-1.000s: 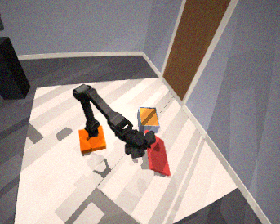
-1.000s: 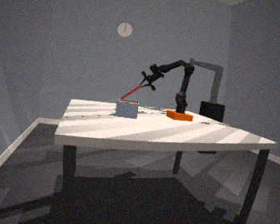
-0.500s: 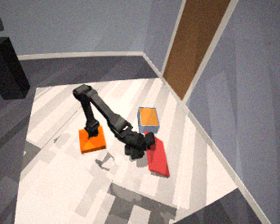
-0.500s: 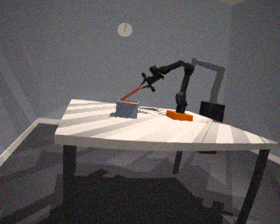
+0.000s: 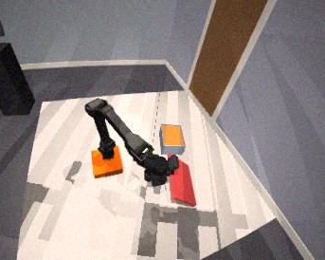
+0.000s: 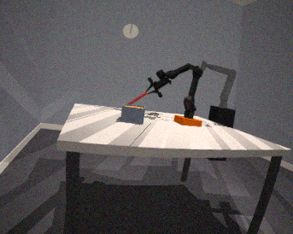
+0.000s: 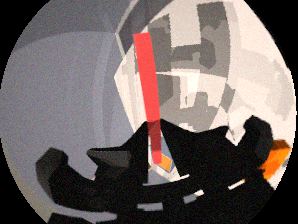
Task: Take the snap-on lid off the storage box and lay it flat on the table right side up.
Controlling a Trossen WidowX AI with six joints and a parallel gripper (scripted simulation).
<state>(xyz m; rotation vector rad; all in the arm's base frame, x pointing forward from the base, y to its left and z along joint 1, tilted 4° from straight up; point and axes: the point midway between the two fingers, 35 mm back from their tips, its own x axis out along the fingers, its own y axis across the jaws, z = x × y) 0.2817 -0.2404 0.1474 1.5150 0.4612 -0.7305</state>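
Now: the red lid 60 mm ahead of my gripper tip, 50 mm below it and 10 mm to the right of it. The rest, counted from my gripper tip: storage box: 320 mm to the left, 140 mm below, 120 mm ahead.
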